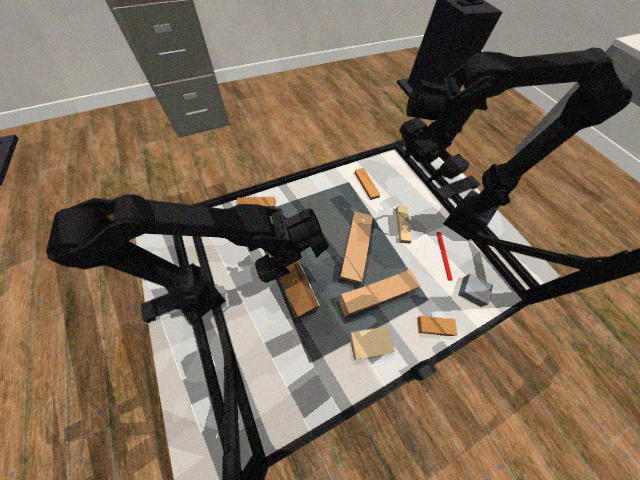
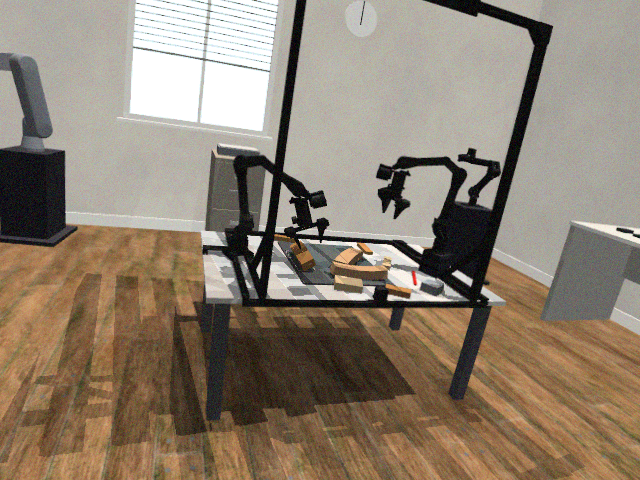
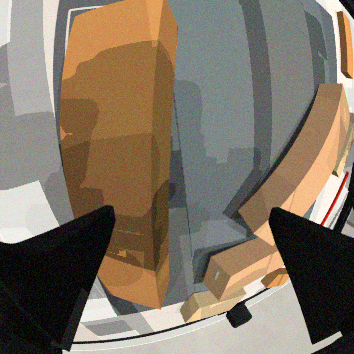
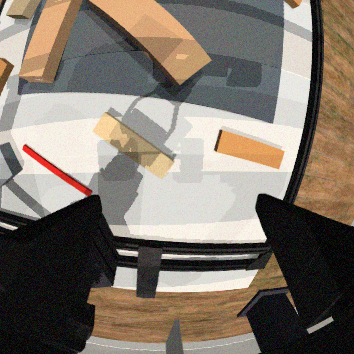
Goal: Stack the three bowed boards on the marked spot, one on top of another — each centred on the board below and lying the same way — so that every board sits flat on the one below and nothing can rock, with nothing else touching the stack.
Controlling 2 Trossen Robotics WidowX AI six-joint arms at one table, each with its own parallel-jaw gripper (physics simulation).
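Frame: origin at the left arm's base, x ahead, y left, z up, level; metres.
Seen in the pictures: left gripper, fingertip midpoint: (image 1: 302,263) (image 2: 310,245) (image 3: 194,215); right gripper, fingertip midpoint: (image 1: 417,170) (image 2: 388,216) (image 4: 180,202); left arm's base at its link origin: (image 1: 197,297) (image 2: 238,249); right arm's base at its link origin: (image 1: 479,206) (image 2: 438,251).
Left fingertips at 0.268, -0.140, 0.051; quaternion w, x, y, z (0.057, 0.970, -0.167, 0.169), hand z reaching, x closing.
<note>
Pixels of each thing's top centre, then the offset from my left fingertips to it, as dx, dy, dz. "*": a spot on its surface instead. Level surfaces: height alone.
- darker orange bowed board at its top centre: (image 3: 134,229) (image 1: 292,269) (image 2: 303,246) -0.032, +0.006, -0.003
- marked spot at a spot on its surface: (image 3: 68,27) * -0.027, +0.140, -0.072
- third board at its top centre: (image 3: 281,264) (image 4: 49,11) (image 1: 380,290) (image 2: 359,265) +0.112, -0.201, -0.023
- dark mat at its surface level: dz -0.072
- red stick at its top centre: (image 4: 53,169) (image 3: 334,201) (image 1: 444,254) +0.386, -0.275, -0.072
- grey block at its top centre: (image 1: 479,288) (image 2: 432,283) +0.343, -0.405, -0.042
One darker orange bowed board (image 1: 298,297) (image 2: 303,258) (image 3: 115,115) lies along the left part of the dark mat. A thin white outline of the marked spot (image 3: 68,27) shows beside its edge. A second, lighter board (image 1: 356,248) (image 2: 347,255) (image 3: 300,160) (image 4: 150,37) lies mid-mat. A third board (image 1: 379,292) (image 2: 359,270) (image 3: 240,270) (image 4: 50,40) lies close to its end; whether they touch is unclear. My left gripper (image 1: 299,263) (image 2: 310,243) (image 3: 194,215) is open and empty above the darker board. My right gripper (image 1: 443,161) (image 2: 390,212) (image 4: 180,202) is open and empty, high at the right.
The dark mat (image 1: 330,335) carries the boards. Around it lie orange blocks (image 1: 255,200) (image 1: 367,183) (image 1: 437,326), pale blocks (image 1: 372,343) (image 1: 403,224), a red stick (image 1: 444,255) (image 4: 57,170) and a grey block (image 1: 475,289). Black frame rails edge the table.
</note>
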